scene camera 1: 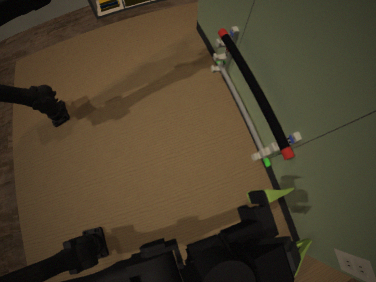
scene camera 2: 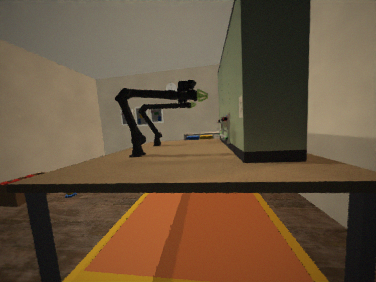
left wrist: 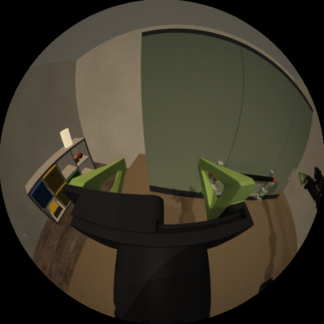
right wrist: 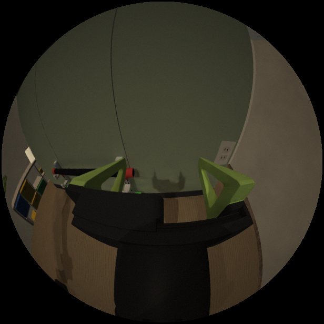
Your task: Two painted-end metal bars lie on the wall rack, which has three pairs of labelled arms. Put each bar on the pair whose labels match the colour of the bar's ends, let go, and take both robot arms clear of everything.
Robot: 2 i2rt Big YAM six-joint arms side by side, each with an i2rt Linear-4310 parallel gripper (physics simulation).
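Where they show: left gripper, fingertip midpoint: (scene camera 2: 195,105); right gripper, fingertip midpoint: (scene camera 1: 300,214) (scene camera 2: 207,96); left arm's base, origin of the base link: (scene camera 1: 59,114) (scene camera 2: 157,145); right arm's base, origin of the base link: (scene camera 1: 96,243) (scene camera 2: 138,155).
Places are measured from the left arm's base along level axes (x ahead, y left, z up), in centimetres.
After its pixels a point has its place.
A black bar with red ends (scene camera 1: 255,90) {y -49.2, x 68.7, z 26.6 cm} (left wrist: 257,177) (right wrist: 80,172) lies across the wall rack (scene camera 1: 298,136) {y -67.5, x 68.3, z 30.0 cm} (left wrist: 220,163); blue labels show beside its ends, and a red label shows near its far end. Which pair bears it I cannot tell for sure. A grey bar with green ends (scene camera 1: 242,112) {y -49.5, x 69.2, z 10.4 cm} lies lower, near the wall's foot; its pair's labels are largely hidden. My right gripper (scene camera 1: 302,215) {y -77.5, x 49.9, z 42.4 cm} (right wrist: 161,161) is open and empty, out from the wall, apart from both bars. My left gripper (left wrist: 161,161) is open and empty, in front of the wall, away from the bars.
The green wall (scene camera 1: 325,75) {y -59.6, x 71.0, z 46.2 cm} (scene camera 2: 232,95) {y -83.9, x 65.6, z 40.7 cm} rises from the wooden table (scene camera 1: 135,165) {y -43.0, x 22.7, z 0.0 cm} (scene camera 2: 185,172) {y -115.6, x 28.0, z 0.0 cm}. A white outlet (scene camera 1: 357,265) {y -104.0, x 61.1, z 31.3 cm} (right wrist: 225,150) is on the wall beyond my right gripper. A shelf unit with coloured bins (left wrist: 56,161) stands at the left wrist view's left.
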